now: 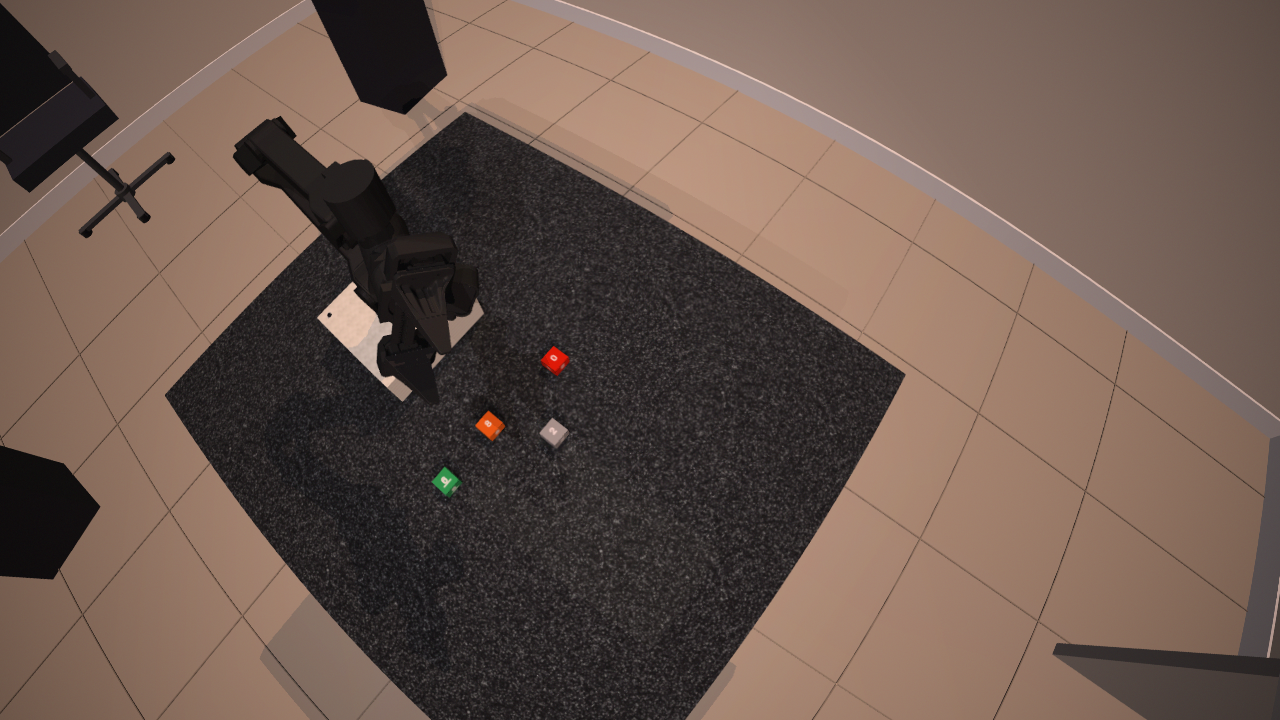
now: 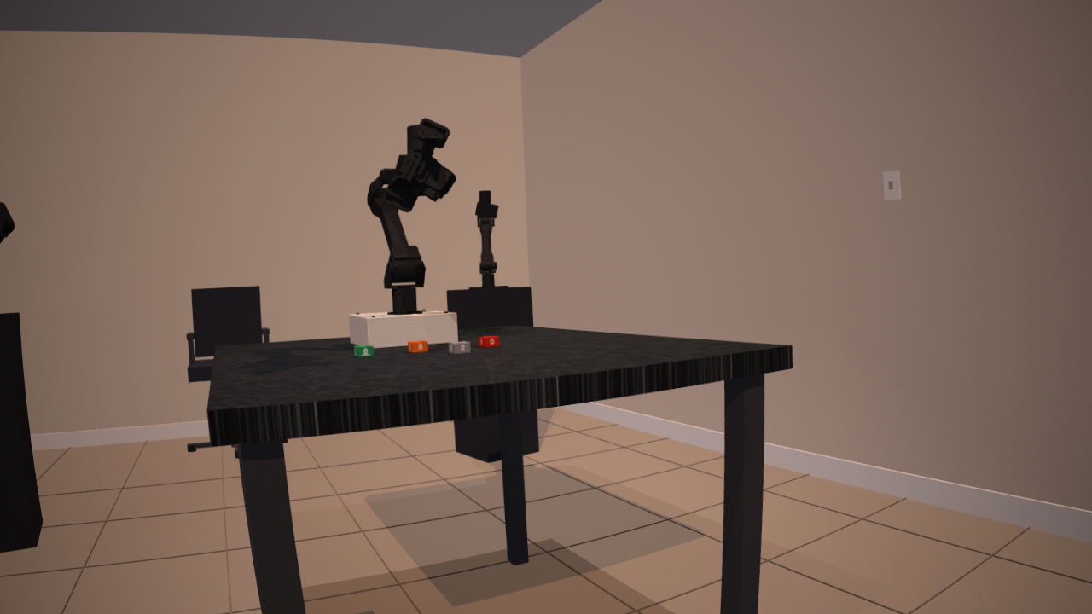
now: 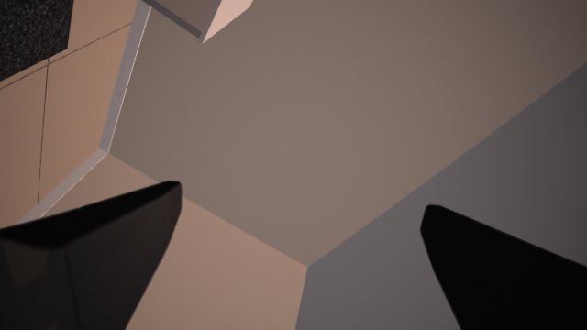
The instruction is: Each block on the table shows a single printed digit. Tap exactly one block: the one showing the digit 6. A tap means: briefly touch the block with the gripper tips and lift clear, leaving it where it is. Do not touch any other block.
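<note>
The green block lies 9 cm behind my gripper tip, 7 cm to the right of it and 36 cm below it.
</note>
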